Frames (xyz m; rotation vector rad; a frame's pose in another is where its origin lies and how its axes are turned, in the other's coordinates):
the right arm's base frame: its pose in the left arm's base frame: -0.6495 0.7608 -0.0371 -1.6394 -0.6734 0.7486
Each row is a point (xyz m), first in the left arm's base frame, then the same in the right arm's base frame.
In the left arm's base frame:
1: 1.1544 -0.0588 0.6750
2: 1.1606 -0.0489 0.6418
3: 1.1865 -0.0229 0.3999
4: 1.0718 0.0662 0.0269
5: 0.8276 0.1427 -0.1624
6: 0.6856 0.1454 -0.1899
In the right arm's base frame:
1: 0.4268 -0.4861 -2.0036
2: 0.4422 -0.4550 -1.9976
3: 0.5070 -0.2210 -1.9673
4: 0.5468 0.1253 -1.7705
5: 0.4736 0.2886 -1.5073
6: 0.3892 0.3100 -1.3917

